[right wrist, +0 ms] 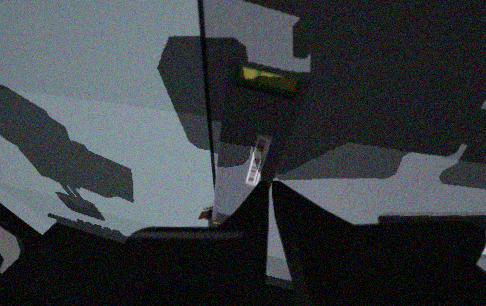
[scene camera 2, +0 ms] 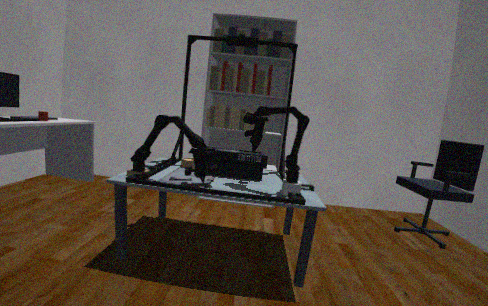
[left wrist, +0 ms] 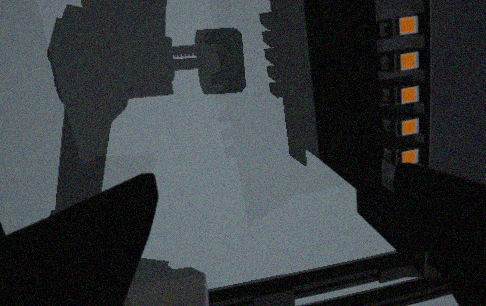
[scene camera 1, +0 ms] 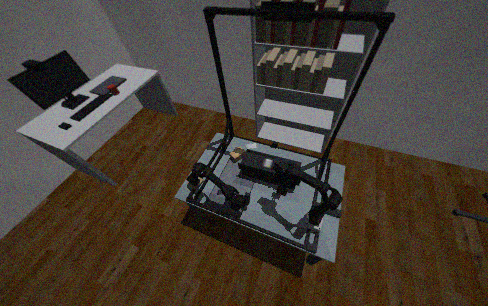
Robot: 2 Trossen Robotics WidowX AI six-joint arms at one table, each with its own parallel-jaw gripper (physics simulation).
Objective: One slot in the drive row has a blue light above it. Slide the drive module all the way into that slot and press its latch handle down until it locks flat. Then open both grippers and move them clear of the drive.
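Pixels of known places: left gripper, fingertip midpoint: (scene camera 2: 253,150) (left wrist: 275,180) (scene camera 1: 284,184); right gripper, fingertip midpoint: (right wrist: 269,187) (scene camera 2: 203,181); left arm's base, link origin: (scene camera 2: 292,181) (scene camera 1: 314,220); right arm's base, link origin: (scene camera 2: 138,170) (scene camera 1: 195,181).
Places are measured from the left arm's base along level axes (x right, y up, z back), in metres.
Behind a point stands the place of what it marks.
Observation:
The grey drive module (right wrist: 232,188) {x -0.020, y -0.062, z -0.502 m} lies flat on the table, with a white label on top and a green-yellow latch handle (right wrist: 269,79) {x -0.090, y -0.066, z -0.515 m} at its far end. My right gripper (right wrist: 269,187) {x -0.029, y -0.061, z -0.525 m} (scene camera 1: 243,199) {x -0.029, y -0.061, z -0.525 m} (scene camera 2: 201,176) {x -0.029, y -0.061, z -0.525 m} is shut, low at the table, with its tips at the module's label. I cannot tell whether they touch it. The black drive chassis (scene camera 1: 265,170) {x 0.189, y 0.099, z -0.412 m} (scene camera 2: 230,165) {x 0.188, y 0.011, z -0.399 m} (left wrist: 348,91) {x 0.195, y 0.011, z -0.260 m} stands mid-table with its slot row facing the front. I see no blue light. My left gripper (scene camera 1: 280,192) {x 0.104, y 0.143, z -0.249 m} (scene camera 2: 255,145) {x 0.104, y 0.143, z -0.249 m} is open and empty, hanging in front of the chassis, well above the table.
A tan box (scene camera 1: 236,154) {x 0.315, y -0.012, z -0.726 m} (scene camera 2: 187,162) {x 0.274, y -0.026, z -0.731 m} and a white card (scene camera 1: 251,146) {x 0.487, y -0.072, z -0.657 m} lie behind the chassis. A black frame (scene camera 1: 221,85) {x 0.524, y 0.509, z -0.880 m} stands around the table (scene camera 1: 334,243) {x -0.072, y -0.073, z 0.157 m}. A bookshelf (scene camera 1: 300,112) stands behind it and a side desk (scene camera 1: 136,79) at far left.

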